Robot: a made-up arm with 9 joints. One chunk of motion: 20 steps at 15 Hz.
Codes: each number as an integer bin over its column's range. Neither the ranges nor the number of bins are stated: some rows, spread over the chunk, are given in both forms.
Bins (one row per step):
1: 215 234 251 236 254 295
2: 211 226 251 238 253 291
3: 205 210 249 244 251 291
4: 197 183 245 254 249 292
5: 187 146 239 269 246 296
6: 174 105 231 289 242 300
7: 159 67 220 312 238 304
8: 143 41 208 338 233 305
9: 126 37 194 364 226 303
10: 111 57 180 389 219 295
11: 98 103 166 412 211 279
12: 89 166 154 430 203 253
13: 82 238 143 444 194 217
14: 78 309 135 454 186 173
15: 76 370 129 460 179 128
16: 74 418 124 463 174 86
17: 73 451 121 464 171 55
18: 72 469 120 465 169 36
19: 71 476 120 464 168 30
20: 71 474 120 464 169 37
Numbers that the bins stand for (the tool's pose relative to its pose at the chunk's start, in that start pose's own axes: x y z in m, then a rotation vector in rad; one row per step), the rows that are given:
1: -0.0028 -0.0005 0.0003 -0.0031 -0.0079 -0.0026
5: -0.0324 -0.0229 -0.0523 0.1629 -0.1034 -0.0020
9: -0.0968 -0.0506 -0.2496 0.6407 -0.3422 0.0020
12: -0.1359 -0.0178 -0.4249 0.9726 -0.6167 -0.0264
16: -0.1518 0.0463 -0.5564 1.1386 -0.9629 -0.1212
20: -0.1550 0.0606 -0.5740 1.1436 -1.0226 -0.1490
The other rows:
2: -0.0070 -0.0025 0.0003 0.0070 -0.0198 -0.0049
3: -0.0134 -0.0066 -0.0085 0.0372 -0.0437 -0.0049
4: -0.0218 -0.0134 -0.0260 0.0875 -0.0676 -0.0043
6: -0.0461 -0.0333 -0.0874 0.2635 -0.1512 0.0003
7: -0.0620 -0.0430 -0.1356 0.3792 -0.1989 0.0025
8: -0.0789 -0.0496 -0.1882 0.5099 -0.2586 0.0031
10: -0.1127 -0.0455 -0.3110 0.7664 -0.4257 -0.0026
11: -0.1264 -0.0338 -0.3723 0.8821 -0.5212 -0.0117
13: -0.1433 0.0005 -0.4732 1.0430 -0.7241 -0.0468
14: -0.1476 0.0186 -0.5082 1.0933 -0.8196 -0.0718
15: -0.1497 0.0341 -0.5345 1.1235 -0.9032 -0.0974
17: -0.1529 0.0547 -0.5696 1.1436 -0.9987 -0.1388
18: -0.1539 0.0593 -0.5740 1.1486 -1.0226 -0.1496
19: -0.1550 0.0611 -0.5740 1.1436 -1.0345 -0.1530

